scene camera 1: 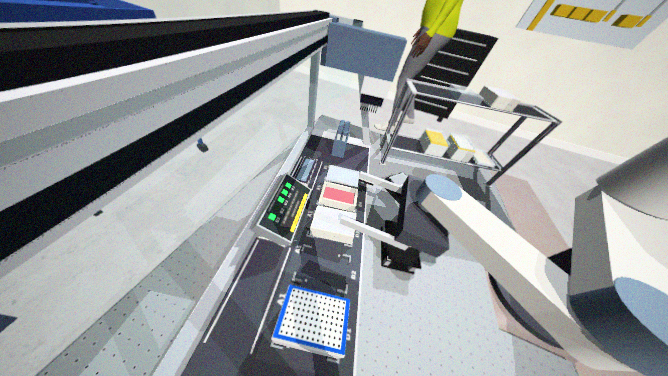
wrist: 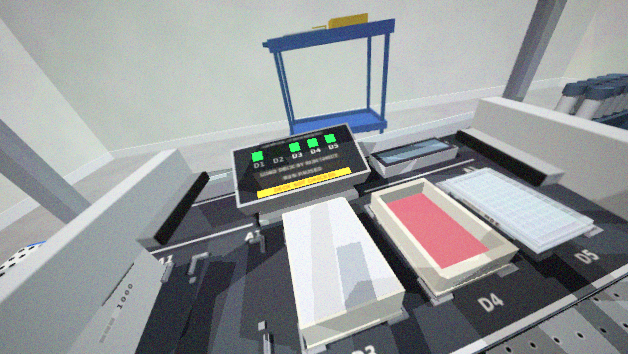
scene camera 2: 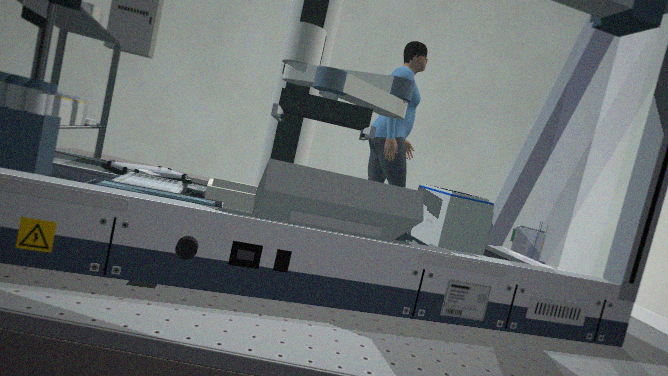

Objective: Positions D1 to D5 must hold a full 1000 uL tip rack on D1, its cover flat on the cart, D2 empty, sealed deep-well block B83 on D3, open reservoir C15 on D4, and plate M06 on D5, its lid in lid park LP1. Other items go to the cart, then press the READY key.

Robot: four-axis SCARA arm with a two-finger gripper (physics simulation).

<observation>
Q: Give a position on a reservoir with red contents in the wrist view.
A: At 448,247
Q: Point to a pale well plate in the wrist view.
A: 539,222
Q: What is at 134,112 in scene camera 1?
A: A gantry rail.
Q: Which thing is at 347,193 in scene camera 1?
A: A reservoir with red contents.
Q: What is my gripper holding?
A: Nothing.
</observation>
